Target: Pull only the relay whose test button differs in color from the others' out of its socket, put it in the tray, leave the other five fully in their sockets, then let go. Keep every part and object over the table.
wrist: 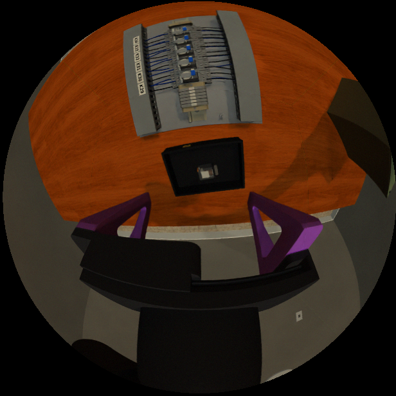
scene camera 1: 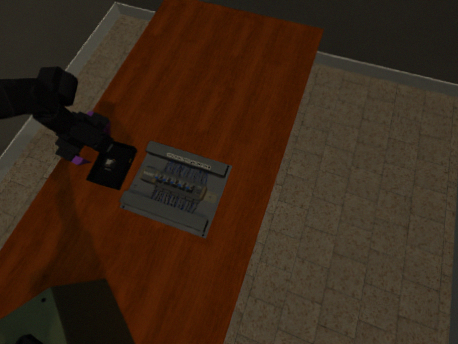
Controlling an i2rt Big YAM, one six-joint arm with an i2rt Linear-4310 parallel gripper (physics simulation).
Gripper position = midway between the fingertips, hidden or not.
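The gripper is visible at [scene camera 1: 99, 147]. The wrist camera shows a grey panel [wrist: 220, 94], and the gripper [wrist: 198, 197] appears there too.
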